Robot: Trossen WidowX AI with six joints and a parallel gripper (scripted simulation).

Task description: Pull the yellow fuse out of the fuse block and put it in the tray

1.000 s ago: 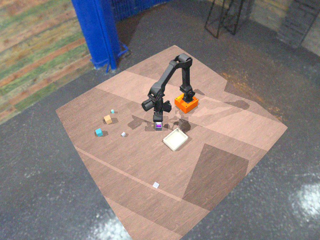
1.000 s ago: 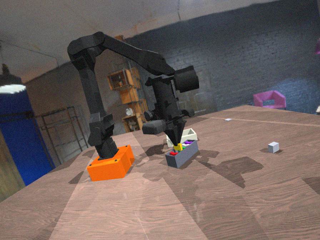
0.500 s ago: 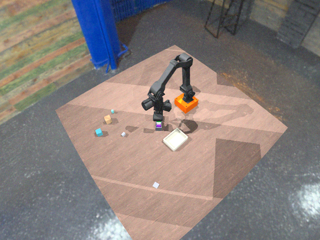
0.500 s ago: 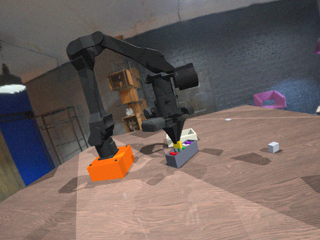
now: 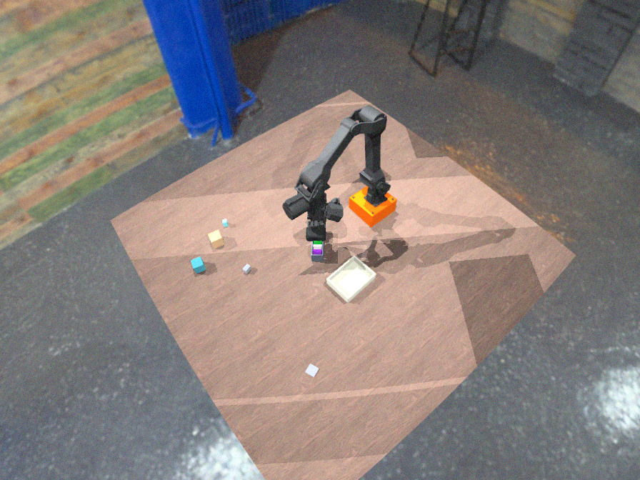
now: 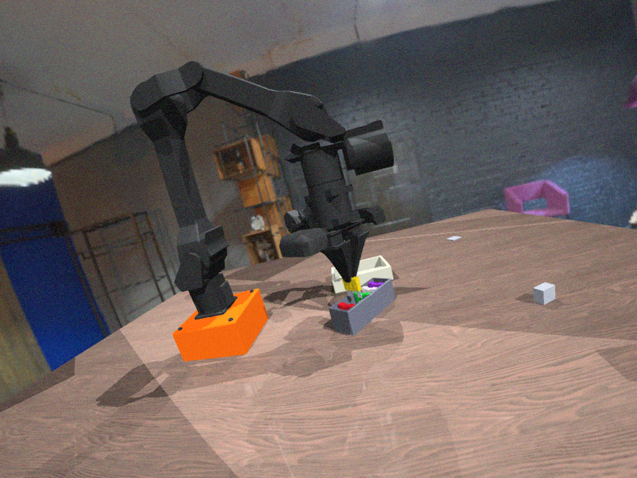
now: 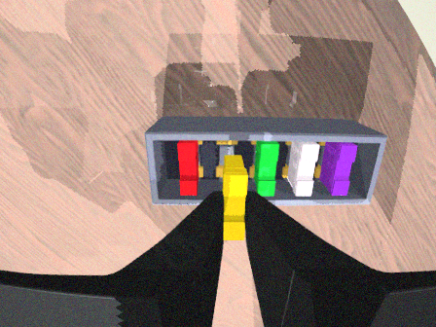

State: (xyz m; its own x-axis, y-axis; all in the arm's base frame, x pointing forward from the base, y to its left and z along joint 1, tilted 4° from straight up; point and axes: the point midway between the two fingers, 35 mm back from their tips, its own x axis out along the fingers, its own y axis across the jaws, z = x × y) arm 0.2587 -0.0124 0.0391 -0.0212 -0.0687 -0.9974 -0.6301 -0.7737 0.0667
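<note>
Now: the green fuse 1 cm ahead of my gripper tip, 1 cm to the left of it and 5 cm below it. The rest, counted from my gripper tip: yellow fuse (1 cm below); then red fuse (1 cm behind, 2 cm to the right, 5 cm below); then white fuse (3 cm ahead, 3 cm to the left, 5 cm below).
</note>
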